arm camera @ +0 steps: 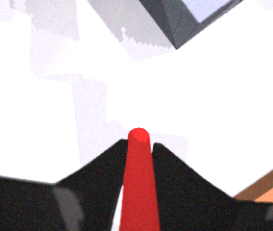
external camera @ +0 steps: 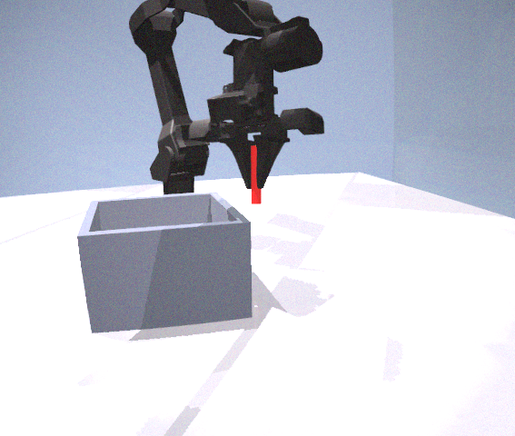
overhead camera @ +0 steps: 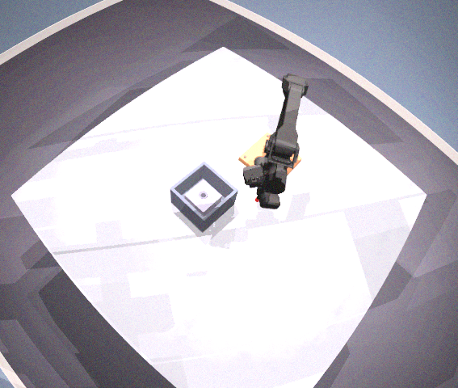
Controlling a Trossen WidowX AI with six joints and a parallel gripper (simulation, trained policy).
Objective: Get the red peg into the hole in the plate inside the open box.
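Now: gripper tip 100 mm short of the plate, 150 mm to the left of it and 50 mm above it. From my gripper tip the other things lie so: red peg (10 mm behind, 20 mm above); grey box (100 mm ahead, 150 mm to the right, 70 mm below).
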